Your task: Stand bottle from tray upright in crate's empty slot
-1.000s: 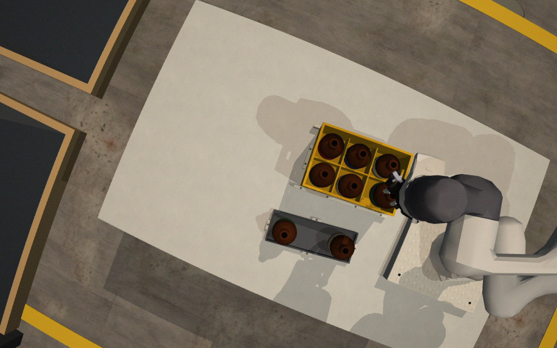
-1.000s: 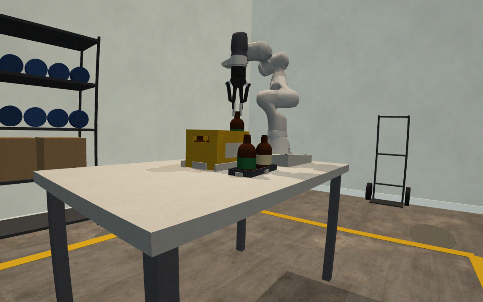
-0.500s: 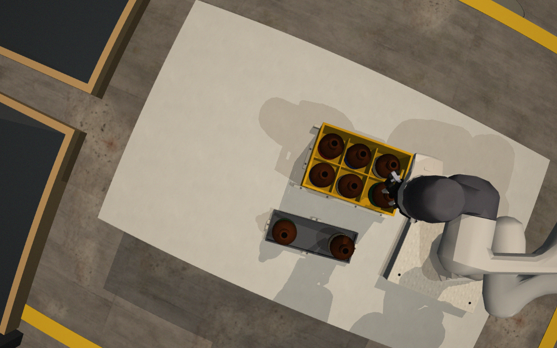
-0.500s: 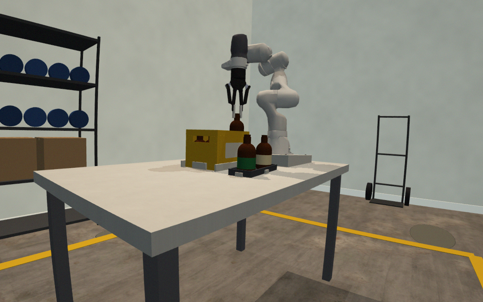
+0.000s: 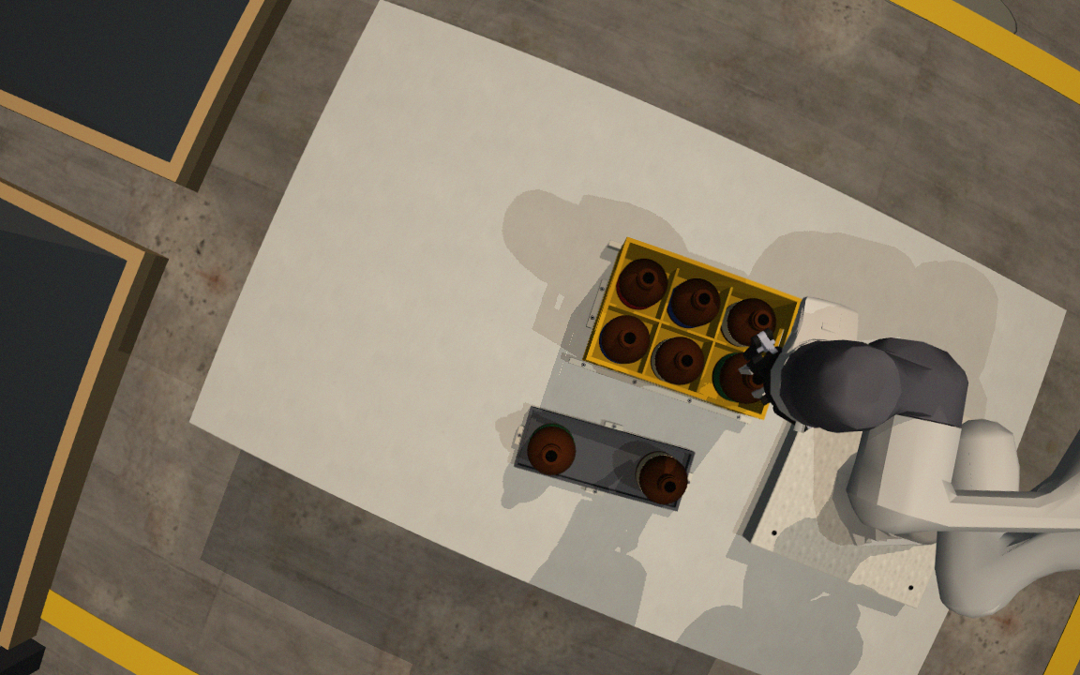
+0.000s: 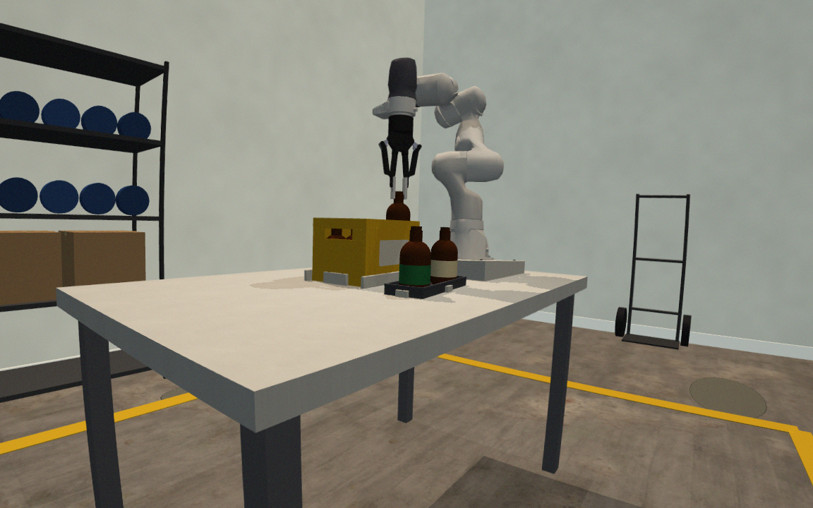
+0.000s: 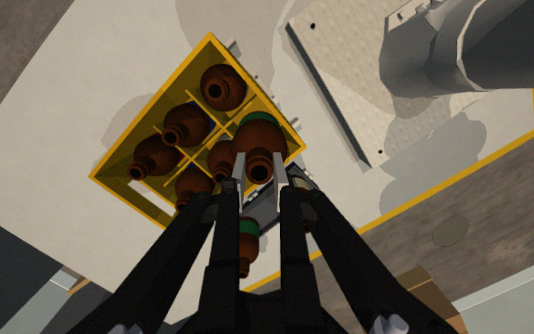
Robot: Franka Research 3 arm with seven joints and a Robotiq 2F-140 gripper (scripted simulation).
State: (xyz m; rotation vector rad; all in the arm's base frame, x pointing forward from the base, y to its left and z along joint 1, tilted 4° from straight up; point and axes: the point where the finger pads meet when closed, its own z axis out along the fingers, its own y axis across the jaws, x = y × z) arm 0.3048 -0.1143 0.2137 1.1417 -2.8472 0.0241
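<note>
The yellow crate lies 8 cm ahead of my hand, 5 cm to the right of it and 19 cm below it. Also, from my hand: dark tray (15 cm ahead, 18 cm to the left, 26 cm below).
</note>
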